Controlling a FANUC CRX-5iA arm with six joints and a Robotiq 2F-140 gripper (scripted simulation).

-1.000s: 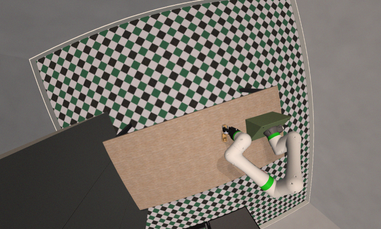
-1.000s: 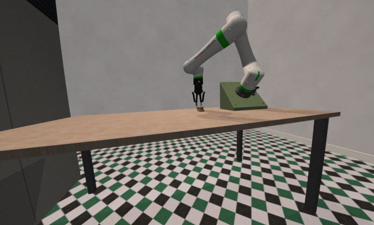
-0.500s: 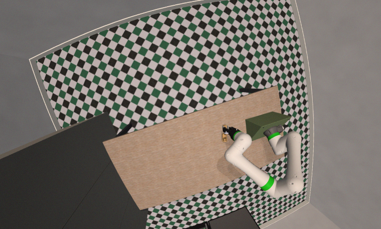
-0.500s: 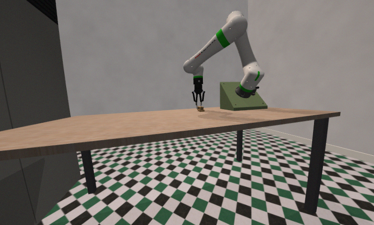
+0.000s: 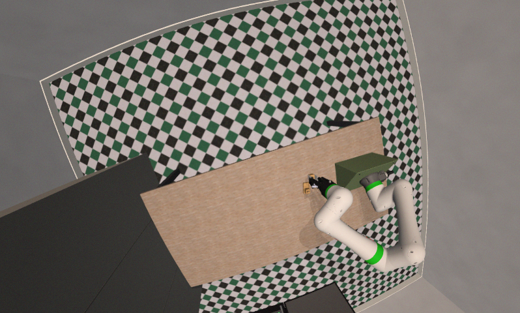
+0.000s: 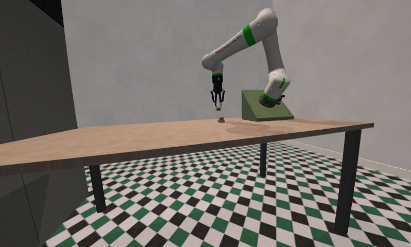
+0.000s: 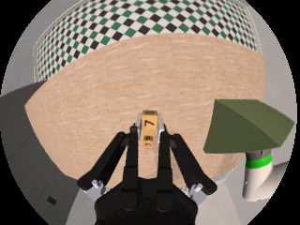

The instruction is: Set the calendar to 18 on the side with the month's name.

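My gripper is now 2 cm short of the tray, 11 cm to the right of it and 12 cm above it.
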